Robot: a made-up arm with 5 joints.
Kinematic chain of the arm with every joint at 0, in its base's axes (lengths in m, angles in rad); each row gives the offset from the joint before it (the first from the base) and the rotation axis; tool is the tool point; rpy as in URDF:
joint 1: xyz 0 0 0.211 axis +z
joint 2: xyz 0 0 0 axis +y
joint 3: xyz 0.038 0 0.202 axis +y
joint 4: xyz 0.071 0 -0.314 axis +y
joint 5: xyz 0.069 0 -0.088 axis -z
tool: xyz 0 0 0 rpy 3.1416 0 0
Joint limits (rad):
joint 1: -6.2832..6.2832
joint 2: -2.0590..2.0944
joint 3: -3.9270..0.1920
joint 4: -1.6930..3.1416
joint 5: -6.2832..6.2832
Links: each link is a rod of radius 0.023 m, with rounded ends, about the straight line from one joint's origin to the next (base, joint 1, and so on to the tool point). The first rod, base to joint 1, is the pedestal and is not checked.
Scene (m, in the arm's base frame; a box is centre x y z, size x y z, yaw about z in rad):
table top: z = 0
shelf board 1: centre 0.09 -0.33 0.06 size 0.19 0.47 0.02 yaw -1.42
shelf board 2: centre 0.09 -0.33 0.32 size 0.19 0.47 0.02 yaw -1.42
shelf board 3: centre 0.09 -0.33 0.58 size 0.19 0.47 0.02 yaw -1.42
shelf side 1: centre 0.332 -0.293 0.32 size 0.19 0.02 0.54 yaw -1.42
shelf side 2: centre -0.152 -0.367 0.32 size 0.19 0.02 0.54 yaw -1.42
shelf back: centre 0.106 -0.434 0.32 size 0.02 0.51 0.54 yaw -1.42
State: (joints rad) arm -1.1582 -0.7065 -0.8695 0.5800 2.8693
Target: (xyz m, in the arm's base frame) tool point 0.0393 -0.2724 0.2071
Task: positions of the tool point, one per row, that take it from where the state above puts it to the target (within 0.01 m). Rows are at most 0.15 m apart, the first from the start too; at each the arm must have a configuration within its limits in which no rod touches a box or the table.
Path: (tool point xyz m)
1: 0.1436 -0.2200 0.4213
2: 0.1430 -0.1554 0.3564
3: 0.1363 -0.1060 0.2855
4: 0.1317 -0.0712 0.2177
5: 0.1123 -0.0910 0.1702
6: 0.0807 -0.0950 0.1266
7: 0.0455 -0.0799 0.0914
8: 0.0162 -0.0470 0.0683
9: 0.0003 -0.0023 0.0596
10: 0.0148 -0.1008 0.0593
11: 0.0290 -0.1995 0.1094
12: 0.0393 -0.2724 0.2071

